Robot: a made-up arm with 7 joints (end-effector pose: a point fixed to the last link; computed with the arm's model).
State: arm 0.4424 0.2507 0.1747 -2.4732 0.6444 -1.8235 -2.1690
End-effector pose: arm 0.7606 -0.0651 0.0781 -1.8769 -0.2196 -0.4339
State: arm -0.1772 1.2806 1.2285 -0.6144 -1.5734 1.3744 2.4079
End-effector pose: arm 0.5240 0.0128 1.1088 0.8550 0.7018 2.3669
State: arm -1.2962 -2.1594 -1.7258 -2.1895 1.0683 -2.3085 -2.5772
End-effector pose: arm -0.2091 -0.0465 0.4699 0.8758 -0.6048 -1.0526
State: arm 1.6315 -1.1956 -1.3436 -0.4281 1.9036 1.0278 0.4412
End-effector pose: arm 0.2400 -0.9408 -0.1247 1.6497 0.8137 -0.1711
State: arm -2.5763 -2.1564 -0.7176 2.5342 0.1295 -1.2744 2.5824
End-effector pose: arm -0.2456 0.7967 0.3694 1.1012 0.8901 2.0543
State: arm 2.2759 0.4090 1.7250 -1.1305 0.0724 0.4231 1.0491
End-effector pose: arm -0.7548 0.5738 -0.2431 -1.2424 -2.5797 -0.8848
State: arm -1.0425 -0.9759 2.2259 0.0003 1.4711 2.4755 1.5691
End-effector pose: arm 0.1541 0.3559 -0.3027 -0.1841 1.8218 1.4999
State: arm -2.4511 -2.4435 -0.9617 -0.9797 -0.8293 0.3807 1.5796
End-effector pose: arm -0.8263 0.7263 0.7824 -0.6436 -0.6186 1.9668
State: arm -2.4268 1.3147 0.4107 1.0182 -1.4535 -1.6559 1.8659
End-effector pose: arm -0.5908 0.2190 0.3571 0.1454 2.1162 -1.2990
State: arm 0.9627 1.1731 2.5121 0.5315 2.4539 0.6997 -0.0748
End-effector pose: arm -0.1145 0.2745 -0.0327 -2.0351 1.3037 1.4626
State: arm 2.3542 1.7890 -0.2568 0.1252 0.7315 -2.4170 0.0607
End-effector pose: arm -0.8136 -0.0830 0.0920 0.0326 -2.5333 -1.7533
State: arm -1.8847 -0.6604 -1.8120 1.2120 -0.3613 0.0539 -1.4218
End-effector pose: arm -0.5046 -0.1372 0.1882 1.3505 -2.1933 0.5574
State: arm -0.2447 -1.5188 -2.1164 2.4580 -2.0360 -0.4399 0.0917
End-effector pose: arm 0.1558 0.1798 0.0552 0.5718 1.9739 0.4738
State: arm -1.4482 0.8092 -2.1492 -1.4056 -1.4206 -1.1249 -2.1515
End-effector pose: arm -0.5330 0.0670 -0.6724 -1.5622 -2.3089 1.2719
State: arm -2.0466 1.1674 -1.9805 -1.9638 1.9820 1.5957 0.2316
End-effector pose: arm 0.4107 0.5106 -0.0273 -1.8909 0.3356 -1.5830
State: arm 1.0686 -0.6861 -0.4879 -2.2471 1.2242 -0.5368 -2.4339
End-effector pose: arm 0.0692 -0.3081 0.1933 -0.6194 -1.3677 -0.2872
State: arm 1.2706 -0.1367 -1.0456 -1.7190 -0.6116 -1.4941 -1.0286
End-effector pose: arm 0.8117 -0.5233 0.3146 -0.6546 0.3145 -0.7799
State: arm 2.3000 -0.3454 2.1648 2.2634 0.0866 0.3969 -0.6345
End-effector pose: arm -0.6255 0.3790 -0.3468 -1.9603 -2.2023 0.6959
